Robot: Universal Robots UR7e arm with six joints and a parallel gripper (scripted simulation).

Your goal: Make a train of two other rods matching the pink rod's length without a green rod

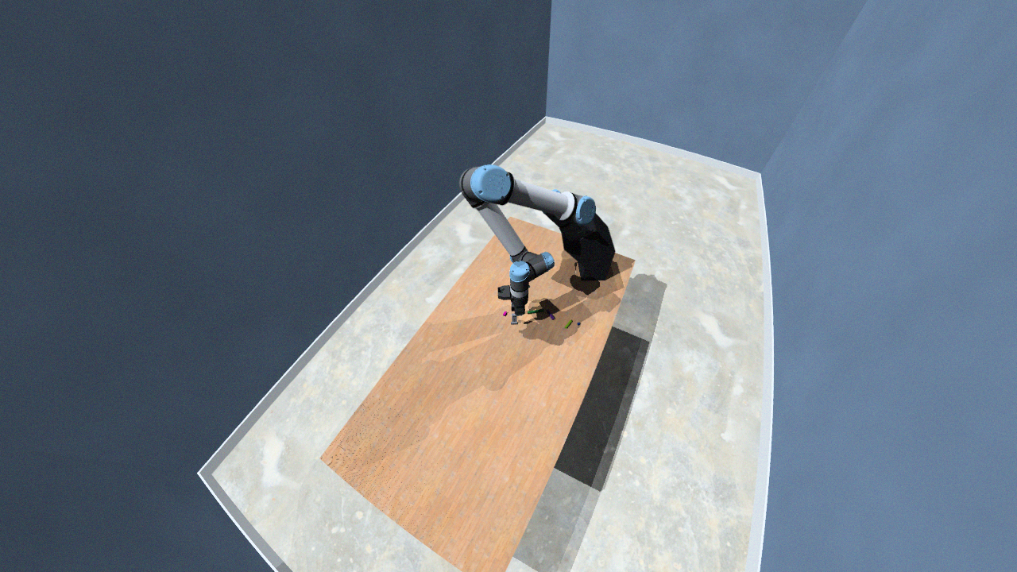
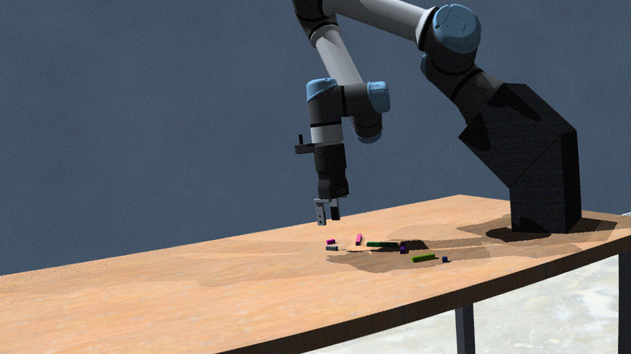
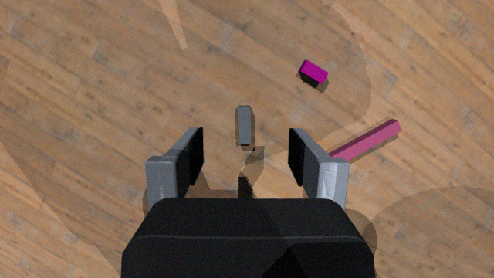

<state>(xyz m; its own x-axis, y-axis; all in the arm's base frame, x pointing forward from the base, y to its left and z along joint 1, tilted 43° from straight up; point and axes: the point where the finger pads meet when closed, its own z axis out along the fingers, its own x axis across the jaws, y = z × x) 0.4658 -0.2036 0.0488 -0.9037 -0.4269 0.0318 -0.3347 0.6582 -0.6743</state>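
Now: hand 80 mm above the grey rod. The rest, counted from my hand: magenta rod 40 mm behind, 60 mm to the right, 80 mm below; then green rod 90 mm behind, 80 mm to the left, 80 mm below; then pink rod 90 mm behind, 10 mm to the right, 80 mm below.
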